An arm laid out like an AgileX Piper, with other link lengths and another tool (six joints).
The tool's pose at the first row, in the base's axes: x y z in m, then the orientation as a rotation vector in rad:
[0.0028 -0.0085 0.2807 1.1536 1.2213 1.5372]
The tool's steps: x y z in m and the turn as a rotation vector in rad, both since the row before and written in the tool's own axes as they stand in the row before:
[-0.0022 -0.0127 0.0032 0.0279 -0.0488 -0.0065]
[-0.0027 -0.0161 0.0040 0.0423 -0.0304 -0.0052]
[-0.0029 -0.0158 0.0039 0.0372 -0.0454 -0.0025]
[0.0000 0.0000 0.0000 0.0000 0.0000 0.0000]
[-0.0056 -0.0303 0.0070 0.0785 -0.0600 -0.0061]
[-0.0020 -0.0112 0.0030 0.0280 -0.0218 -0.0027]
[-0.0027 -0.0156 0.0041 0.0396 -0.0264 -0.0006]
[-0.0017 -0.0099 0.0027 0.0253 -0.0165 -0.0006]
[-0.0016 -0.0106 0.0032 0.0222 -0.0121 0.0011]
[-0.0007 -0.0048 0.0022 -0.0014 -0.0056 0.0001]
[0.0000 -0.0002 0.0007 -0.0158 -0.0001 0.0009]
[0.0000 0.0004 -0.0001 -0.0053 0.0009 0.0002]
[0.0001 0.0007 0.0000 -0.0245 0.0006 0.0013]
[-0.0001 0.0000 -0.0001 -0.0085 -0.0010 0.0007]
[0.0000 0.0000 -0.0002 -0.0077 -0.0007 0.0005]
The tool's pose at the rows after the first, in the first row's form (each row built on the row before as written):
[0.0072 -0.0077 0.2682 1.1973 1.2163 1.4830]
[0.0122 -0.0070 0.2522 1.2396 1.2349 1.4367]
[0.0165 -0.0069 0.2362 1.2884 1.2371 1.3821]
[0.0165 -0.0069 0.2362 1.2884 1.2371 1.3821]
[0.0229 -0.0073 0.2053 1.3690 1.2642 1.2925]
[0.0247 -0.0076 0.1937 1.3970 1.2733 1.2591]
[0.0266 -0.0081 0.1775 1.4366 1.2869 1.2172]
[0.0274 -0.0085 0.1671 1.4613 1.2957 1.1902]
[0.0283 -0.0087 0.1560 1.4831 1.3039 1.1694]
[0.0293 -0.0088 0.1508 1.4845 1.2990 1.1652]
[0.0299 -0.0088 0.1504 1.4739 1.2864 1.1734]
[0.0299 -0.0088 0.1508 1.4699 1.2829 1.1769]
[0.0300 -0.0088 0.1515 1.4530 1.2639 1.1900]
[0.0299 -0.0089 0.1515 1.4478 1.2563 1.1936]
[0.0297 -0.0089 0.1515 1.4429 1.2497 1.1969]

